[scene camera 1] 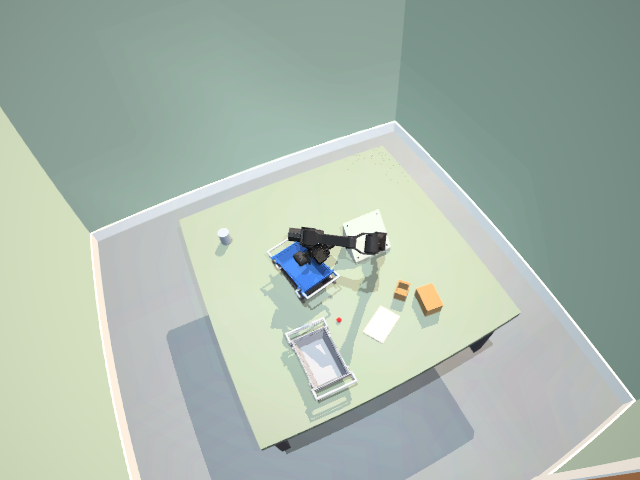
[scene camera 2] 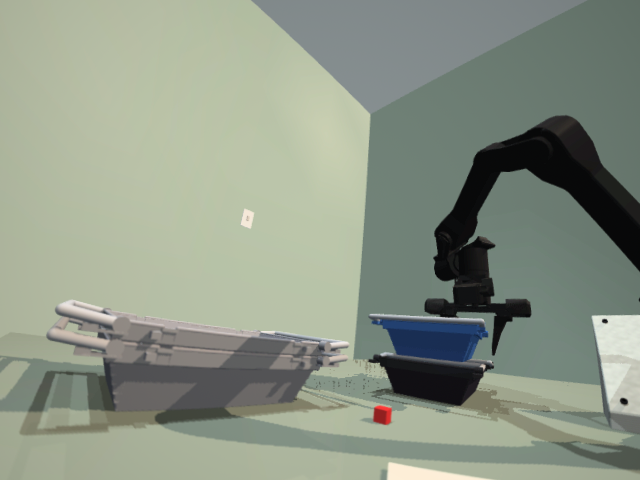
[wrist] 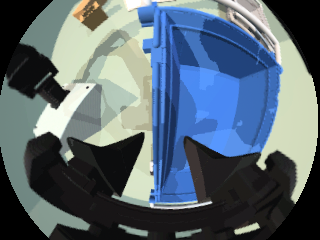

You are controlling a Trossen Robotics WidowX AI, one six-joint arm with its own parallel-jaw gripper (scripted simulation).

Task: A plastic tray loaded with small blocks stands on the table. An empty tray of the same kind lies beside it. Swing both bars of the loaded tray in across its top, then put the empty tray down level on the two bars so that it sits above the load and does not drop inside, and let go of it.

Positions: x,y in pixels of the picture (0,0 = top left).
A blue tray shows in scene camera 1, in scene camera 2 (454,339) and in the wrist view. The same spot on the blue tray: (wrist: 211,81) is (scene camera 1: 314,281).
